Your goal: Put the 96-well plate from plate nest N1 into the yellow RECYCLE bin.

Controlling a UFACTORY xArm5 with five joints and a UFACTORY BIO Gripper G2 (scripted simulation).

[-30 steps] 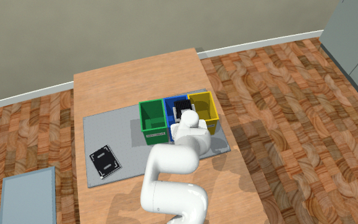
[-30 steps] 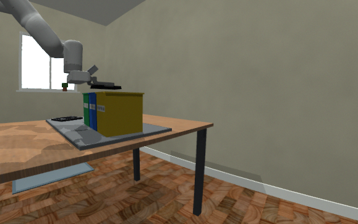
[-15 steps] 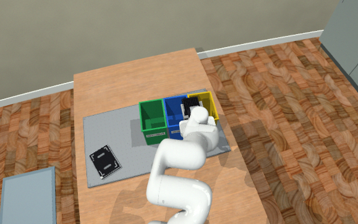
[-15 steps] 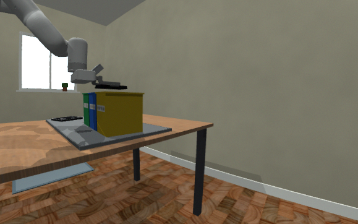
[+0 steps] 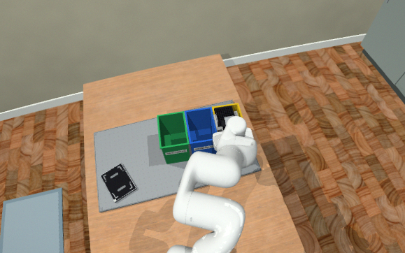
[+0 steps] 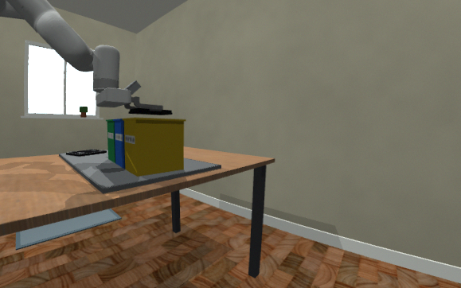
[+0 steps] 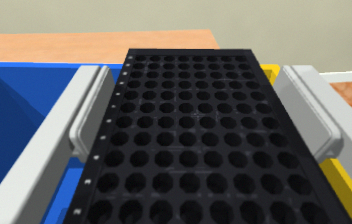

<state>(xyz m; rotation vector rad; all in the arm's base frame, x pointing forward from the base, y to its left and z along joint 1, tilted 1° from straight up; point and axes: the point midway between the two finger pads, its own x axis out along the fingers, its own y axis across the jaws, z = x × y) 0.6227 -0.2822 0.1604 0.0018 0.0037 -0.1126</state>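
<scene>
Right now the yellow recycle bin is 20 mm to the right of my hand and 130 mm below it. From my hand the other things lie so: blue bin (20 mm ahead, 110 mm to the left, 130 mm below); black 96-well plate (10 mm below); green bin (30 mm ahead, 240 mm to the left, 130 mm below).
</scene>
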